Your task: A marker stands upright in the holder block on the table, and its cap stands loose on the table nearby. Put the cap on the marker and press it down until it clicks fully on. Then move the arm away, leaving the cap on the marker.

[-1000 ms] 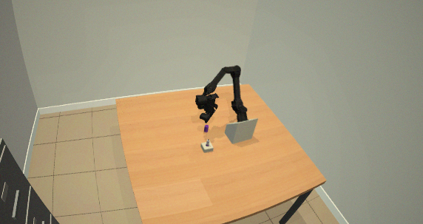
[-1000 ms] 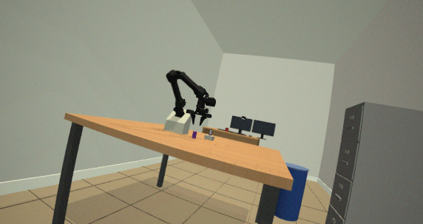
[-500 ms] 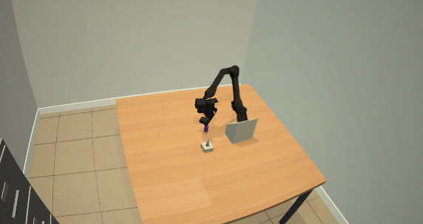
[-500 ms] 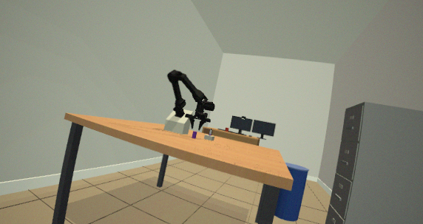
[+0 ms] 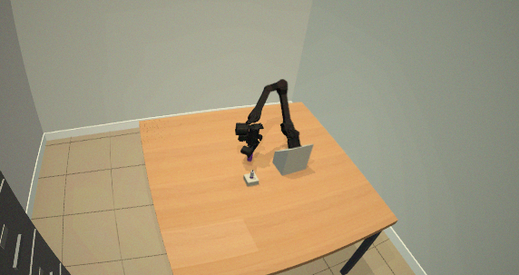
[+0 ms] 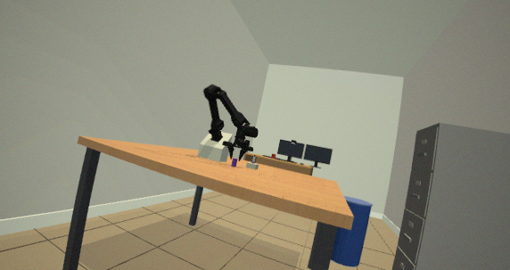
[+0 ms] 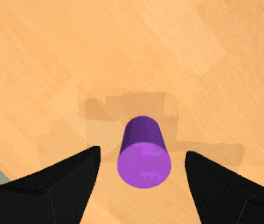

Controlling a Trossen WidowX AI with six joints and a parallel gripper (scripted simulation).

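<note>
The purple cap is 1 cm below my gripper tip. From my gripper tip the other things lie so: holder block: 6 cm ahead, 17 cm to the left, 2 cm below.
</note>
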